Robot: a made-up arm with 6 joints. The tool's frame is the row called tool.
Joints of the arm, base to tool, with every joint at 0 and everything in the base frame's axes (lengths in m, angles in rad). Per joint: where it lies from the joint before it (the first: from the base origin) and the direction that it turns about. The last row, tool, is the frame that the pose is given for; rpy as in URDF.
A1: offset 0 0 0.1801 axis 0 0 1
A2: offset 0 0 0 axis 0.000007 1 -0.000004
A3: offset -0.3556 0 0.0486 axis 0.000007 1 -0.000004
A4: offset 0.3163 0 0.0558 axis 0.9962 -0.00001 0.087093
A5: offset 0 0 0 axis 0.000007 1 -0.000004
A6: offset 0.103 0 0.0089 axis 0.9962 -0.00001 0.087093
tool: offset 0 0 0 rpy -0.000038 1.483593 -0.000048
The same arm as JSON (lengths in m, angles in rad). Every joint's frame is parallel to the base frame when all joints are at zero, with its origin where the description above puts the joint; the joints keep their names.
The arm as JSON. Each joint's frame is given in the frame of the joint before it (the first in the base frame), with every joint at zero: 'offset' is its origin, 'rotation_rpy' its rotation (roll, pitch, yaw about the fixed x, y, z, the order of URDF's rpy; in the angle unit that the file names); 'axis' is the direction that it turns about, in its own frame. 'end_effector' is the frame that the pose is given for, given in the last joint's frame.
{"length_unit": "m", "angle_unit": "rad", "chain": [{"id": "A1", "offset": [0.0, 0.0, 0.1801], "rotation_rpy": [0.0, 0.0, 0.0], "axis": [0.0, 0.0, 1.0]}, {"id": "A2", "offset": [0.0, 0.0, 0.0], "rotation_rpy": [0.0, 0.0, 0.0], "axis": [0.0, 1.0, 0.0]}, {"id": "A3", "offset": [-0.3556, 0.0, 0.0486], "rotation_rpy": [0.0, 0.0, 0.0], "axis": [0.0, 1.0, 0.0]}, {"id": "A4", "offset": [0.3163, 0.0, 0.0558], "rotation_rpy": [0.0, 0.0, 0.0], "axis": [0.9962, 0.0, 0.0871]}, {"id": "A5", "offset": [0.0, 0.0, 0.0], "rotation_rpy": [0.0, 0.0, 0.0], "axis": [0.0, 1.0, 0.0]}, {"id": "A6", "offset": [0.103, 0.0, 0.0089], "rotation_rpy": [0.0, 0.0, 0.0], "axis": [0.9962, 0.0, 0.0871]}], "end_effector": {"offset": [0.0, 0.0, 0.0], "rotation_rpy": [0.0, 1.4836, 0.0]}}
